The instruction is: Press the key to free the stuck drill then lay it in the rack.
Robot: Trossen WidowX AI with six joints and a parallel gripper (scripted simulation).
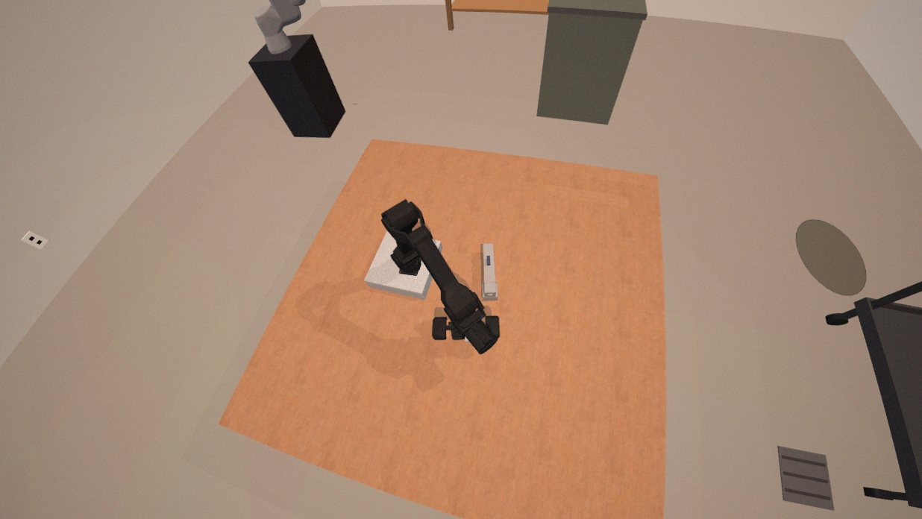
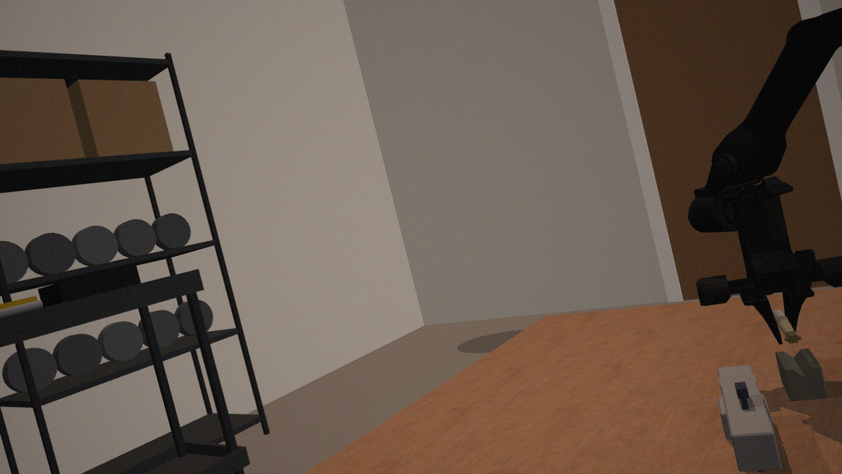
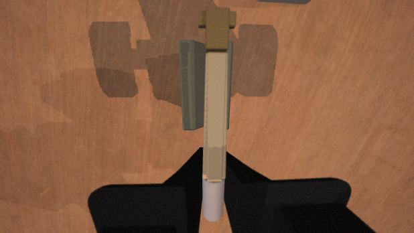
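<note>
My gripper tip is now 1 cm past the rack, 5 cm to the right of it and 3 cm above it. Also, from my gripper tip: dark key: 3 cm ahead, 25 cm to the left, 1 cm above; drill: 1 cm behind, 4 cm to the left, 3 cm above.
</note>
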